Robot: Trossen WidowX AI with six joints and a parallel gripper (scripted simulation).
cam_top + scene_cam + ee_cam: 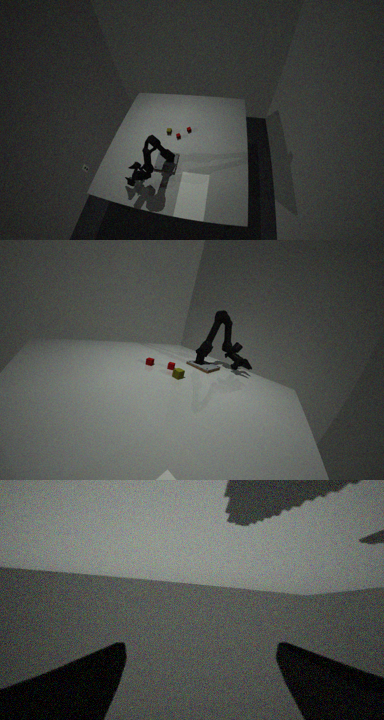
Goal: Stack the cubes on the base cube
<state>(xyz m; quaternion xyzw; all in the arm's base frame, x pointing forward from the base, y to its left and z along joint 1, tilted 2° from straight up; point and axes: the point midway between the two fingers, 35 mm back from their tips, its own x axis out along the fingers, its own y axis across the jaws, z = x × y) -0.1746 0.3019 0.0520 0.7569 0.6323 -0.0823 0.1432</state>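
The yellow cube lies 47 cm ahead of my gripper tip, 29 cm to the right of it and 5 cm below it.
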